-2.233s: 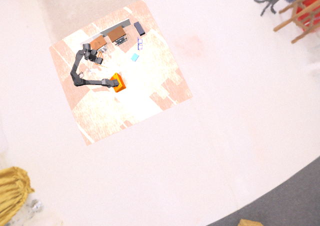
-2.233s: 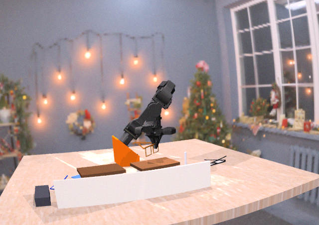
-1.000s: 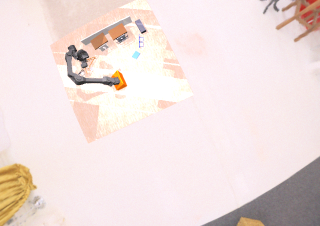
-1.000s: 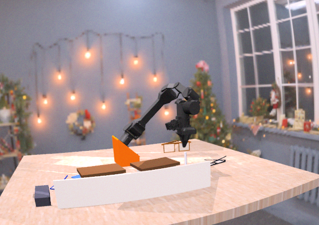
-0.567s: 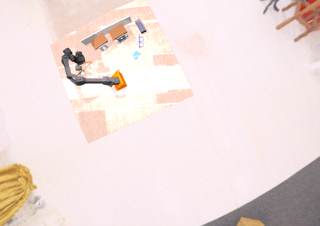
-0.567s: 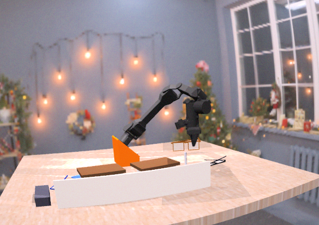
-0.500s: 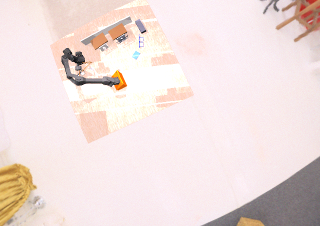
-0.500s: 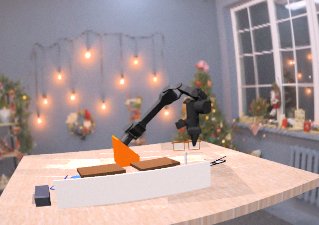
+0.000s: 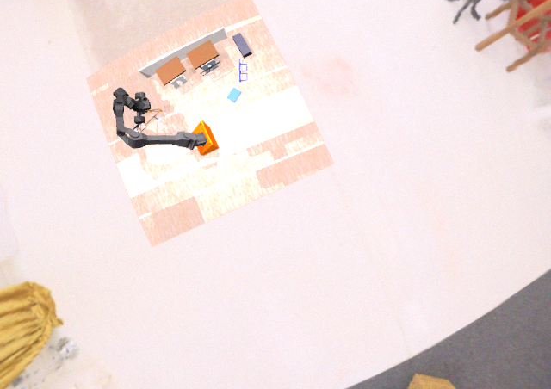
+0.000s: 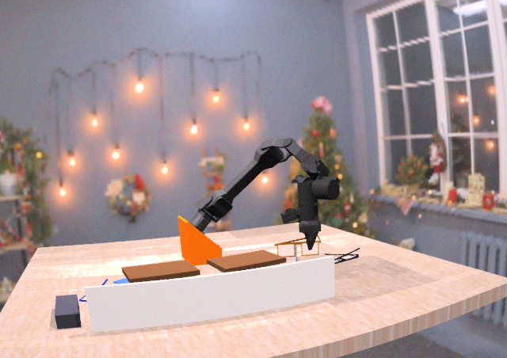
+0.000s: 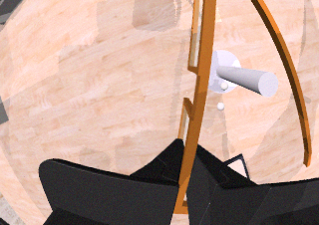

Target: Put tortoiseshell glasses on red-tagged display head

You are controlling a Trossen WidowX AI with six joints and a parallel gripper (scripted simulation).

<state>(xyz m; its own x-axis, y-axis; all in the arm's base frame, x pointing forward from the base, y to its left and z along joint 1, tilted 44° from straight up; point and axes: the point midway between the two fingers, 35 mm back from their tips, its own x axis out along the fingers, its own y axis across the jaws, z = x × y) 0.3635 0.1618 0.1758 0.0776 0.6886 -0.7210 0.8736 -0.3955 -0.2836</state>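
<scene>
Now: the disc 5 cm behind my gripper tip, 4 cm below it and 2 cm to the right of it. Round my gripper tip: white panel: 38 cm to the right, 22 cm ahead, 1 cm below; display head: 48 cm to the right, 8 cm ahead, 1 cm below; blue square: 52 cm to the right, 19 cm behind, 6 cm below.
</scene>
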